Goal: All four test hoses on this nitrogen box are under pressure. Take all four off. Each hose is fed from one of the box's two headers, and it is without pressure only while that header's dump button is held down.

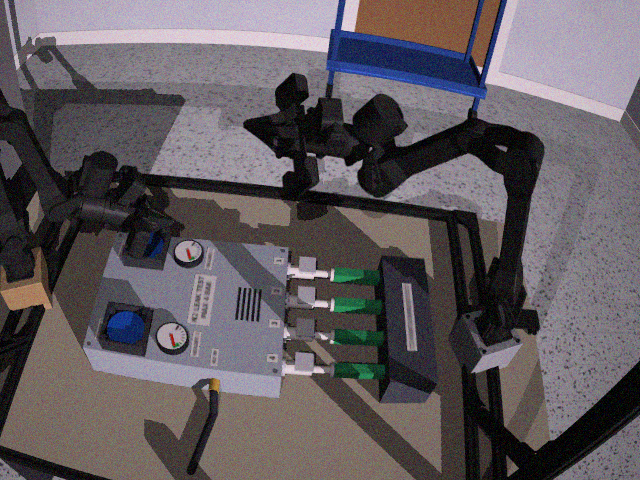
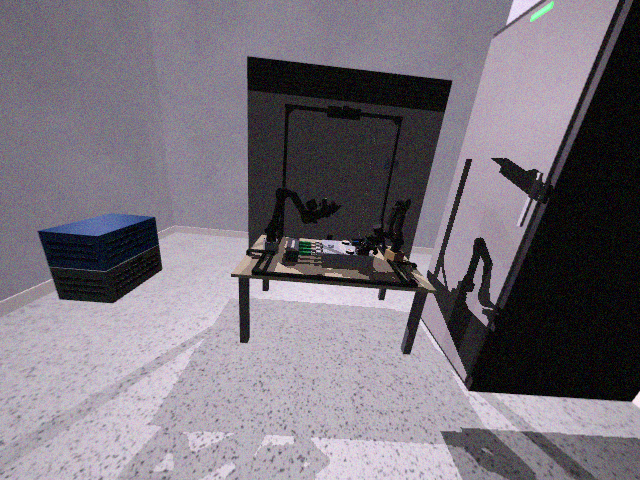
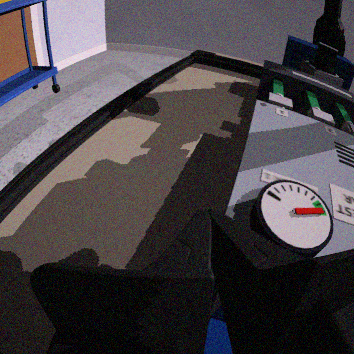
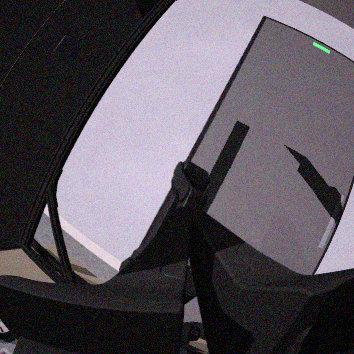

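Seen in the pictures: left gripper, fingertip midpoint: (image 1: 173,221) (image 2: 357,251) (image 3: 206,218); right gripper, fingertip midpoint: (image 1: 244,123) (image 2: 340,205) (image 4: 186,216); left arm's base, origin of the base link: (image 1: 20,268) (image 2: 395,250); right arm's base, origin of the base link: (image 1: 493,329) (image 2: 270,240) (image 3: 321,68).
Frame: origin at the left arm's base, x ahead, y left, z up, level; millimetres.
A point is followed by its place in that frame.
Observation:
The pale blue nitrogen box (image 1: 268,330) {x 459, y -257, z -4 mm} (image 3: 280,145) {x 456, y -86, z -4 mm} carries two blue dump buttons: a near one (image 1: 125,327) {x 216, y -202, z 12 mm}, uncovered, and a far one (image 1: 155,245) {x 307, y -32, z 12 mm} (image 3: 218,336) {x 300, y -2, z 12 mm}, partly hidden by my left gripper (image 1: 178,225) {x 352, y 3, z 29 mm} (image 3: 206,218) {x 352, y 3, z 29 mm}. That gripper is shut and empty, low at the far button; contact cannot be told. The far gauge (image 1: 188,253) {x 366, y -69, z 12 mm} (image 3: 296,217) {x 363, y -59, z 11 mm} and near gauge (image 1: 172,337) {x 295, y -241, z 12 mm} have red needles by their green marks. Four green-sleeved hoses (image 1: 356,276) {x 656, y -180, z -20 mm} (image 1: 356,305) {x 628, y -242, z -19 mm} (image 1: 356,337) {x 600, y -306, z -19 mm} (image 1: 356,370) {x 573, y -368, z -19 mm} sit in line with the box's white fittings. My right gripper (image 1: 248,124) {x 451, y -121, z 314 mm} (image 2: 338,207) {x 451, y -121, z 314 mm} (image 4: 186,216) {x 451, y -121, z 314 mm} is shut and empty, raised beyond the table's far edge.
A dark block (image 1: 423,330) {x 712, y -342, z -4 mm} stands at the hoses' outer ends. A black lever-like tube with a yellow collar (image 1: 214,385) {x 342, y -321, z -35 mm} projects from the box's near side. Black frame rails (image 1: 372,203) {x 802, y 34, z -64 mm} border the table. A blue cart (image 1: 403,69) stands behind it.

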